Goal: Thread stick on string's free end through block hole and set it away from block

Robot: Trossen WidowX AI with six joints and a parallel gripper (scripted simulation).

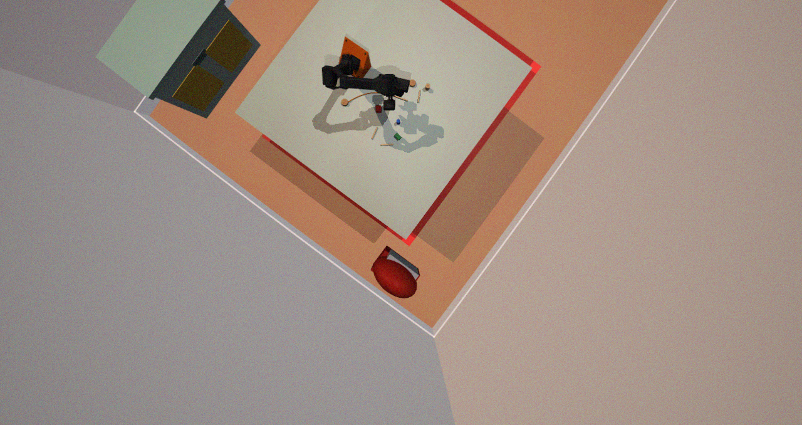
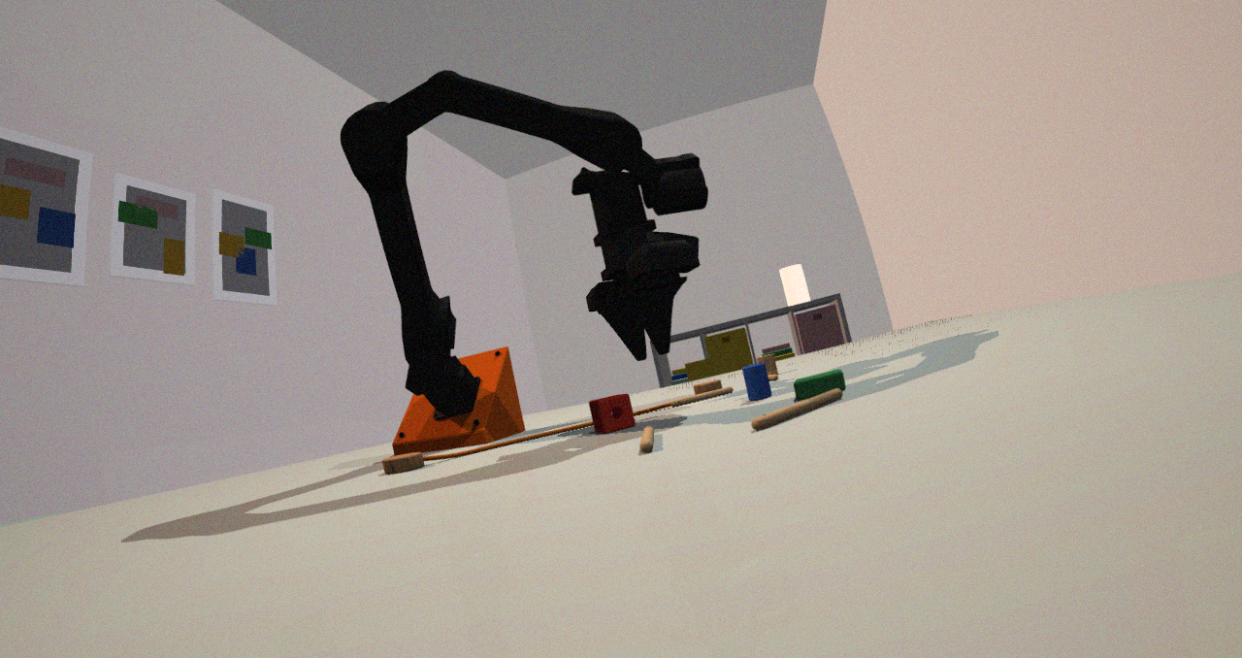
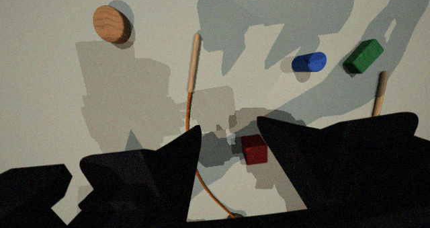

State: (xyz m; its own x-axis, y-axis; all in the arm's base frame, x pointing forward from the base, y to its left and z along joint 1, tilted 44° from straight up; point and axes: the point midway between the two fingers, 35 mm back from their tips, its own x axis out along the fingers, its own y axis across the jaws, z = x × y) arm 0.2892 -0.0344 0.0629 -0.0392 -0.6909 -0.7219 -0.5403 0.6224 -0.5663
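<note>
Right now the red block is 70 mm to the right of my gripper tip, 50 mm below it and 40 mm behind it. Also, from my gripper tip: green block: 140 mm to the right, 140 mm ahead, 50 mm below; wooden cylinder: 200 mm to the left, 130 mm ahead, 50 mm below; blue cylinder: 100 mm ahead, 70 mm to the right, 50 mm below.
</note>
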